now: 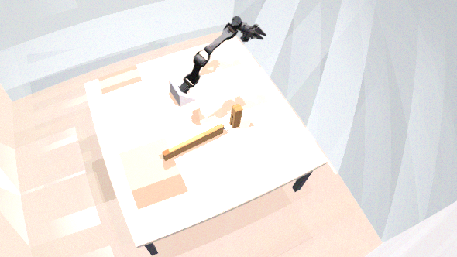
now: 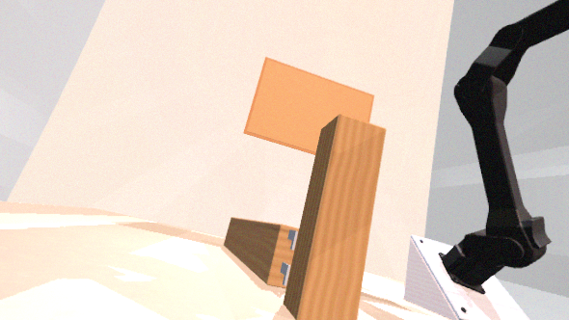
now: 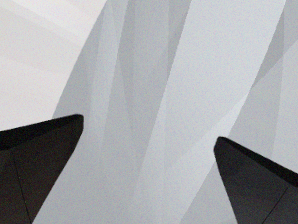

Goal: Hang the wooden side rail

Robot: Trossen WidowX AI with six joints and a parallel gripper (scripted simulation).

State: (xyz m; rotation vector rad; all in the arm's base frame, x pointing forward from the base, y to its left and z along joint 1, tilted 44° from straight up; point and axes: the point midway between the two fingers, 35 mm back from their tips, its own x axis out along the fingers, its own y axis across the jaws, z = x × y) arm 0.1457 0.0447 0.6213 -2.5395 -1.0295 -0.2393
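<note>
The headboard post is 410 mm below my gripper tip, 260 mm to the right of it and 220 mm ahead of it.
</note>
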